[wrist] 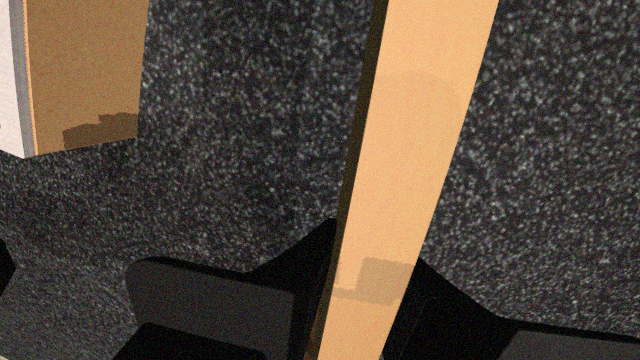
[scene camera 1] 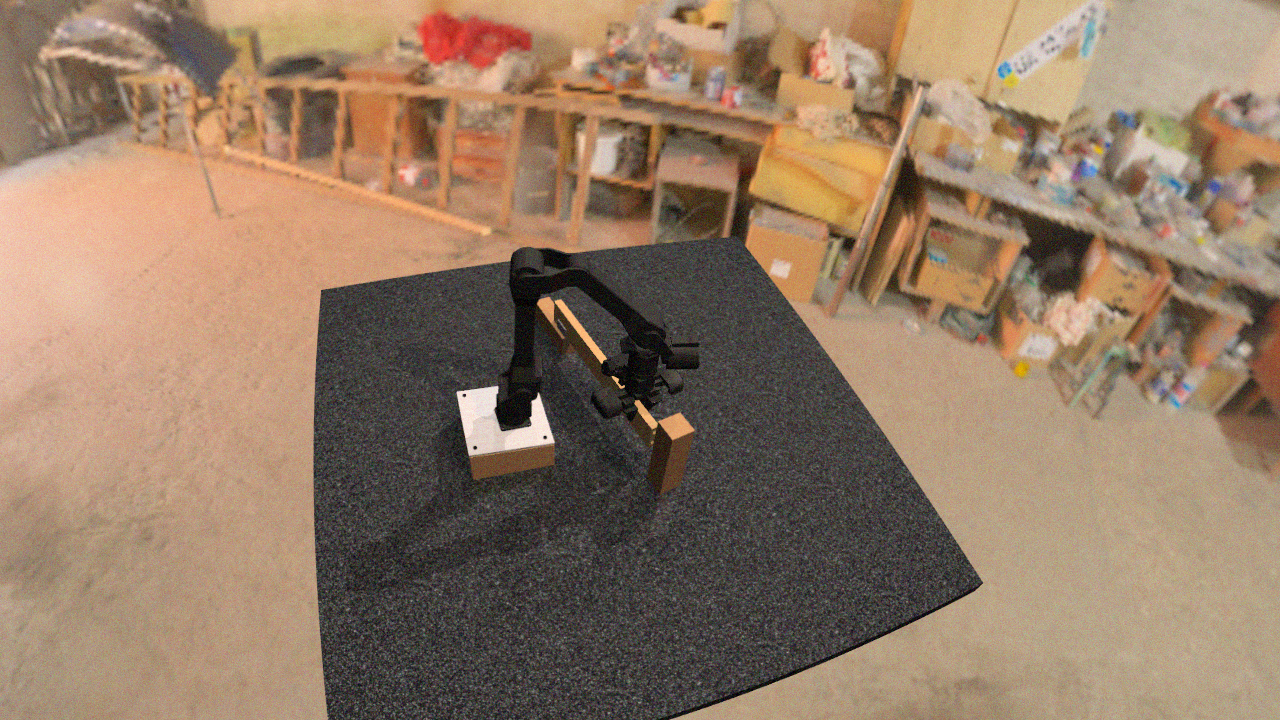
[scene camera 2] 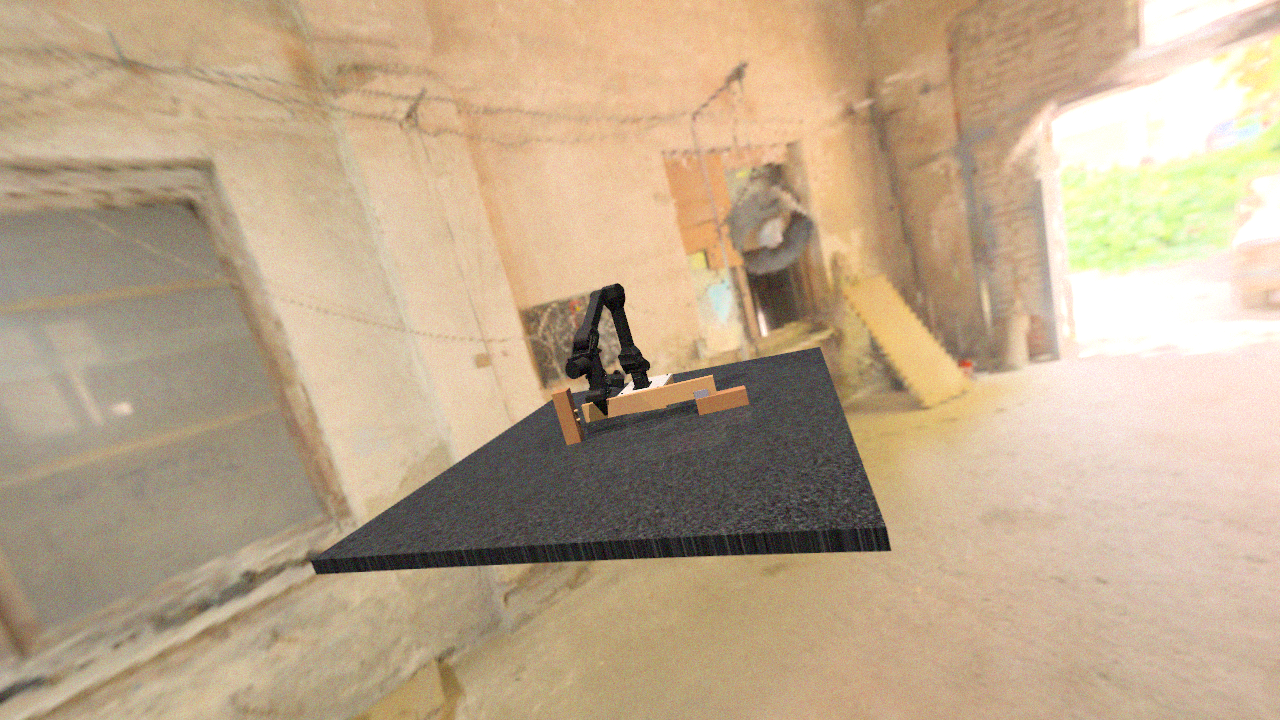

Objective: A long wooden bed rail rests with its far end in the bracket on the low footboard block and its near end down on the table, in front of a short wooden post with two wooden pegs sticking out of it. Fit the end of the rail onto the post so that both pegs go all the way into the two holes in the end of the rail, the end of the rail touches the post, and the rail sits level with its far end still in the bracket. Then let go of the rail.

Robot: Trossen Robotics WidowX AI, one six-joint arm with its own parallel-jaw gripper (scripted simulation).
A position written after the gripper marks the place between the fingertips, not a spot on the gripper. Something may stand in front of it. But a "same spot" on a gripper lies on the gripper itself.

The gripper shows in the wrist view, in scene camera 1 (pixel 634 418) and in scene camera 2. A wooden rail shows in the wrist view, in scene camera 1 (pixel 582 343) and in scene camera 2. The same spot on the gripper: (wrist: pixel 175 302) is (scene camera 2: pixel 608 390). The same spot on the wooden rail: (wrist: pixel 419 71) is (scene camera 2: pixel 620 396).
